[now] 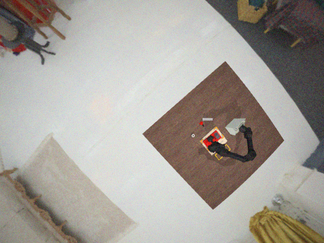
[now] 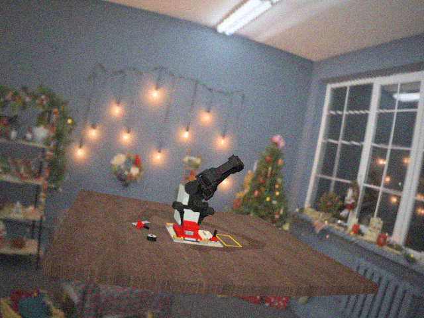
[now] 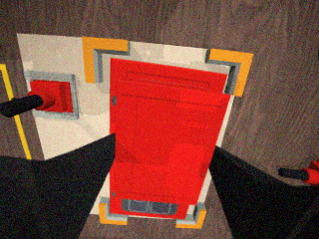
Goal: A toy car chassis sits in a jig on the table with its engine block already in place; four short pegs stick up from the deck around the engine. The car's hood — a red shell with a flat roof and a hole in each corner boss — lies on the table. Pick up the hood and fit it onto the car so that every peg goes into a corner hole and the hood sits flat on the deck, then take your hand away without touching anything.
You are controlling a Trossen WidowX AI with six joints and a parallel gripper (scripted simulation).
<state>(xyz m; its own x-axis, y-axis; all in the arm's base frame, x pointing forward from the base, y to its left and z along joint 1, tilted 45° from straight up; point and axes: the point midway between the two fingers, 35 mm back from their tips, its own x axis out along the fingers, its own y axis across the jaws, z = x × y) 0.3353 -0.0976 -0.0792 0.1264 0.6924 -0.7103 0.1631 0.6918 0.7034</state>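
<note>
My gripper tip is now 40 mm past the beige jig, 30 mm to the right of it and 50 mm above it. From my gripper tip the other things lie so: ring: 70 mm ahead, 190 mm to the right, 50 mm below; red hood: right at my gripper tip; white bar: 180 mm behind, 180 mm to the right, 60 mm below.
</note>
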